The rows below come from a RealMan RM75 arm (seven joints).
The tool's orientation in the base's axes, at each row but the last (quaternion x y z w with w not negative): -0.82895, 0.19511, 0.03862, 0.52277; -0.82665, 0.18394, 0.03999, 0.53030; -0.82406, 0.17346, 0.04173, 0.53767; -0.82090, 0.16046, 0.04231, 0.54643; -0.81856, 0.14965, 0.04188, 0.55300; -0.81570, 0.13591, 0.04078, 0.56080; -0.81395, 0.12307, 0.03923, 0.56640; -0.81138, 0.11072, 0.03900, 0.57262; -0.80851, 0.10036, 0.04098, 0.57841; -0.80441, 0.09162, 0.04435, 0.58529; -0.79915, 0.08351, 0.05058, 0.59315
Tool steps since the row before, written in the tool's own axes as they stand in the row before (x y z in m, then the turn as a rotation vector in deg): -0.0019, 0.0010, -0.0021, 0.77, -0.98, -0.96; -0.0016, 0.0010, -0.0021, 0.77, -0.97, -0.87; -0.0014, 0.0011, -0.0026, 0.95, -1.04, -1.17; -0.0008, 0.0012, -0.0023, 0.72, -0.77, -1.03; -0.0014, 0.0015, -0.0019, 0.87, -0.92, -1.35; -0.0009, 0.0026, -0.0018, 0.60, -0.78, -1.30; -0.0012, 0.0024, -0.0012, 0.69, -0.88, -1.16; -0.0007, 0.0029, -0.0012, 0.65, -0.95, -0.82; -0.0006, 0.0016, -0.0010, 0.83, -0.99, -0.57; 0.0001, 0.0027, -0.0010, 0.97, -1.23, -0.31; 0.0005, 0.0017, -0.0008, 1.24, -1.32, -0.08
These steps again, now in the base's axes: -0.0024, -0.0017, 0.0006, 0.93, -0.69, 1.06; -0.0021, -0.0018, 0.0005, 0.94, -0.62, 1.01; -0.0020, -0.0024, 0.0005, 1.10, -0.91, 1.15; -0.0014, -0.0023, 0.0001, 0.81, -0.82, 0.92; -0.0020, -0.0020, -0.0003, 0.97, -1.10, 1.14; -0.0017, -0.0024, -0.0015, 0.67, -1.05, 1.05; -0.0018, -0.0017, -0.0015, 0.79, -0.90, 1.07; -0.0014, -0.0020, -0.0021, 0.79, -0.55, 1.03; -0.0010, -0.0014, -0.0010, 0.99, -0.33, 0.95; -0.0005, -0.0018, -0.0022, 1.18, -0.02, 1.07; 0.0001, -0.0013, -0.0015, 1.47, 0.21, 1.04
